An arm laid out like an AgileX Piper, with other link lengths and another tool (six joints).
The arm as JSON. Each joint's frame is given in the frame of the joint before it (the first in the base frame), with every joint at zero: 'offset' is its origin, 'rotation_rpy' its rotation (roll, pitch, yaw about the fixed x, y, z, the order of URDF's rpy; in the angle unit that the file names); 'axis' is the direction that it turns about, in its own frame. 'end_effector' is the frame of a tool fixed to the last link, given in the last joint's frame.
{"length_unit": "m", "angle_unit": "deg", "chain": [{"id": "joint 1", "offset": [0.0, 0.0, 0.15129], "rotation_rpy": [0.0, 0.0, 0.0], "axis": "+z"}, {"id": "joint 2", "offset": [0.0, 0.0, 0.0], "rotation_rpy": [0.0, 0.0, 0.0], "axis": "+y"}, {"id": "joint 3", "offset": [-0.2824, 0.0, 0.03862], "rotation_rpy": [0.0, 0.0, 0.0], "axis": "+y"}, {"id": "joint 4", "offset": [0.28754, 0.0, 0.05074], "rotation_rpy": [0.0, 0.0, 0.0], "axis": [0.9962, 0.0, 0.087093]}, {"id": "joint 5", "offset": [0.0, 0.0, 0.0], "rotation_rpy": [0.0, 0.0, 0.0], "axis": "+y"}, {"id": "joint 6", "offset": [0.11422, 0.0, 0.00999], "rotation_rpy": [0.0, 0.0, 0.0], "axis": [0.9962, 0.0, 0.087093]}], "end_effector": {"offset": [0.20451, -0.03, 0.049], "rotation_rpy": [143.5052, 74.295, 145.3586]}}
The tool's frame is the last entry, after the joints.
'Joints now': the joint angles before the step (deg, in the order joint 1, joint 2, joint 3, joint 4, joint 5, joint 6). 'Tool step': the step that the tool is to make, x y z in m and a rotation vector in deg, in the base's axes. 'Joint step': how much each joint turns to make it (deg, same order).
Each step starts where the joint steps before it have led.
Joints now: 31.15 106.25 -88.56 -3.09 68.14 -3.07
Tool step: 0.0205 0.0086 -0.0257 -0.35 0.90 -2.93
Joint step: -0.01 6.97 -5.34 -0.31 -0.52 3.06
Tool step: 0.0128 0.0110 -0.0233 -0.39 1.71 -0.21
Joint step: 0.00 6.43 -5.87 0.58 1.11 0.01
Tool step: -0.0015 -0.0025 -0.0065 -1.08 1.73 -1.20
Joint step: 0.01 2.35 -2.94 -0.10 2.68 1.11
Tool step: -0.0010 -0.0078 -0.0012 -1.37 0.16 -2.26
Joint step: 0.23 0.46 -0.47 -1.30 1.03 2.76
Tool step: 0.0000 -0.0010 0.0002 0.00 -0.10 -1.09
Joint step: 0.04 0.01 -0.03 -0.12 0.02 1.17
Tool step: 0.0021 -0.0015 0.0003 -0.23 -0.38 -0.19
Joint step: 0.00 0.03 0.01 -0.43 -0.22 0.31
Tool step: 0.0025 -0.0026 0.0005 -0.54 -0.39 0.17
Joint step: 0.00 0.08 -0.09 -0.69 -0.04 0.00
